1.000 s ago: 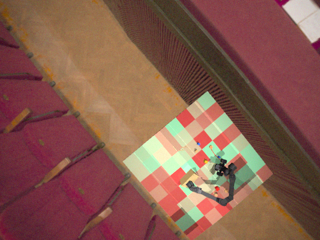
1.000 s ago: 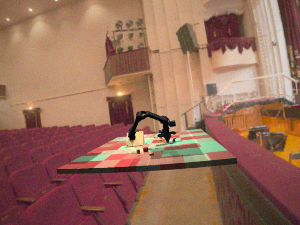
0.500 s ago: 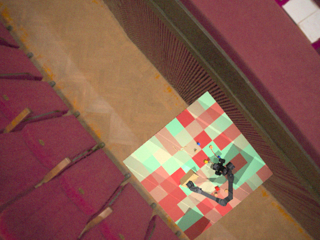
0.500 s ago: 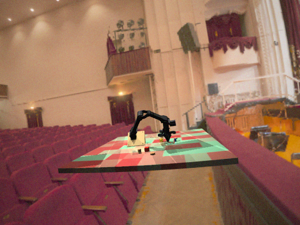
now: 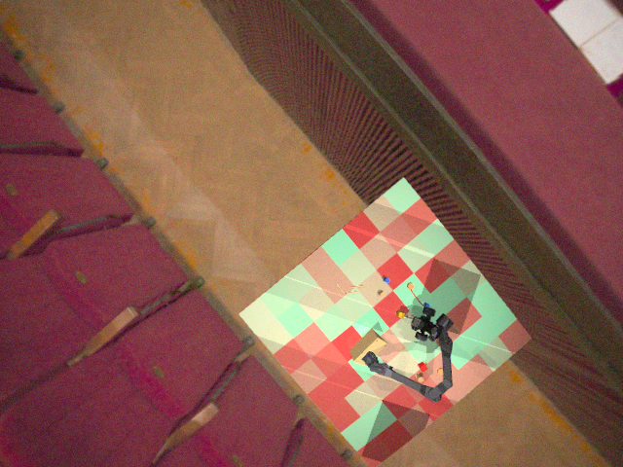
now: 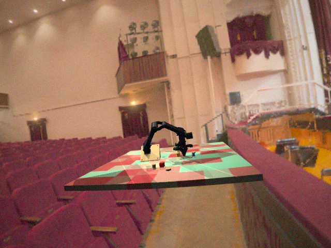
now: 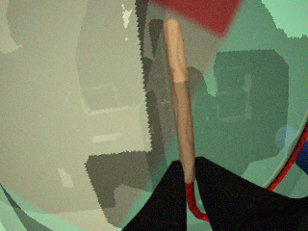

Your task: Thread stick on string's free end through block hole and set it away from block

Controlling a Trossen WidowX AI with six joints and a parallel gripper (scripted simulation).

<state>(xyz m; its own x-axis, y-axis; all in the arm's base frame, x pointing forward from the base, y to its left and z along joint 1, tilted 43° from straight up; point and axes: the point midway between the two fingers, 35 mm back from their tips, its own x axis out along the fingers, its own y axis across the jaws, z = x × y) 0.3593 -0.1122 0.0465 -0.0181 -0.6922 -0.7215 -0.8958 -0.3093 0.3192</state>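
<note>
Right now the yellow cube is 60 mm behind my gripper tip and 100 mm to the left of it. Round my gripper tip: round wooden button 110 mm ahead, 170 mm to the left, 10 mm below; wooden cylinder 40 mm behind, 270 mm to the left; thin wooden stick 10 mm behind, 10 mm to the left.
</note>
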